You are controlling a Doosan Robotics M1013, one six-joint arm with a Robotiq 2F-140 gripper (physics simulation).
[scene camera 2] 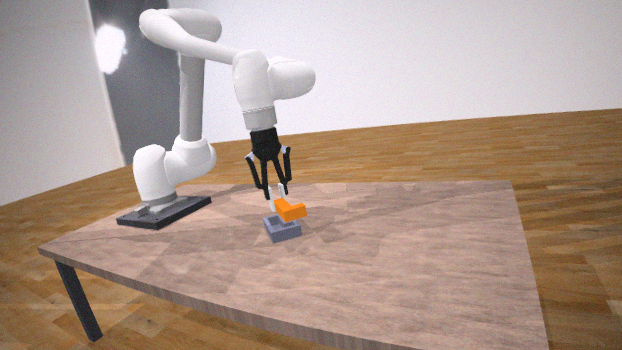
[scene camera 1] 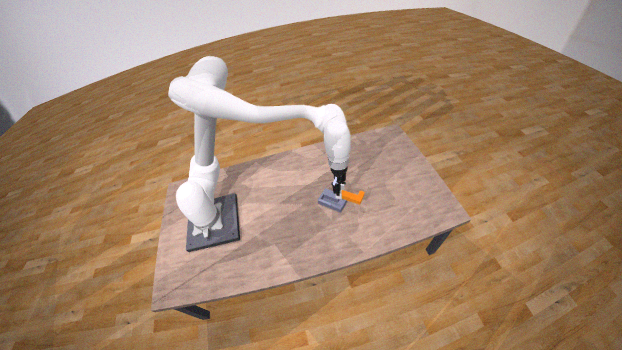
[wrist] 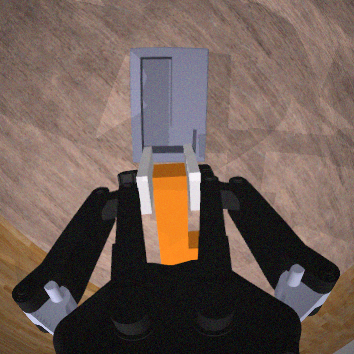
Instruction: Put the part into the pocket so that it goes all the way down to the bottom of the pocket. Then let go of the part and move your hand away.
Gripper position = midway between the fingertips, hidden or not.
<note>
The gripper (scene camera 2: 279,208) holds an orange L-shaped part (wrist: 176,244), clear of everything else. Also in view: a grey pocket block (wrist: 168,85).
The gripper also shows in the wrist view (wrist: 168,159).
</note>
